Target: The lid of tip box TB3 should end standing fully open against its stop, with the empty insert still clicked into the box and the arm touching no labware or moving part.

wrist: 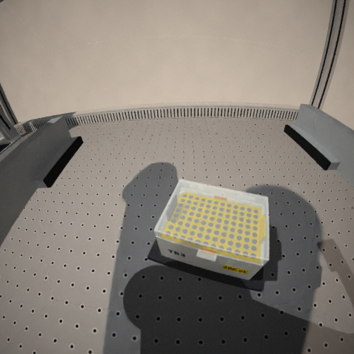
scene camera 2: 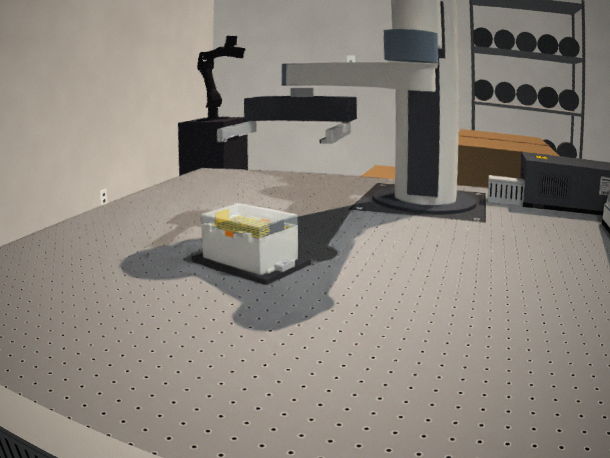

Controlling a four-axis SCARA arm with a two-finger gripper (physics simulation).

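Seen in the pictures: gripper, fingertip midpoint: (scene camera 2: 271, 135); arm's base at its link origin: (scene camera 2: 425, 205).
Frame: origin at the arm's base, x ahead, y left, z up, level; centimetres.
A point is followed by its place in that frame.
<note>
Tip box TB3 (scene camera 2: 230, 250) {x 55.6, y -21.6, z 4.5 cm} (wrist: 185, 252) is a white box standing upright on a dark base plate (scene camera 2: 225, 267) {x 56.3, y -22.2, z 2.0 cm} (wrist: 156, 253). Its clear lid (scene camera 2: 284, 223) {x 52.1, y -14.5, z 8.3 cm} (wrist: 220, 189) lies closed on top. The yellow insert (scene camera 2: 250, 227) {x 51.5, y -20.2, z 7.0 cm} (wrist: 215, 225), a grid of holes, shows through the lid inside the box; whether it is clicked in cannot be told. An orange tab sits at the front rim. My gripper (scene camera 2: 286, 132) {x 50.1, y -17.1, z 20.7 cm} (wrist: 184, 117) is wide open with nothing between its fingers. It hangs high above the box, touching nothing.
A small light block (scene camera 2: 285, 265) {x 54.3, y -13.6, z 2.8 cm} sits at the box's right side on the plate. My arm's column (scene camera 2: 422, 150) {x 7.7, y -0.2, z 14.1 cm} stands behind on a dark base. A white slotted rack (scene camera 2: 506, 182) {x -4.4, y 20.1, z 6.7 cm} and a dark grey device (scene camera 2: 570, 182) {x -3.4, y 37.2, z 8.6 cm} stand at the back right of the perforated table (scene camera 2: 400, 325) {x 65.5, y 5.2, z 1.3 cm}.
</note>
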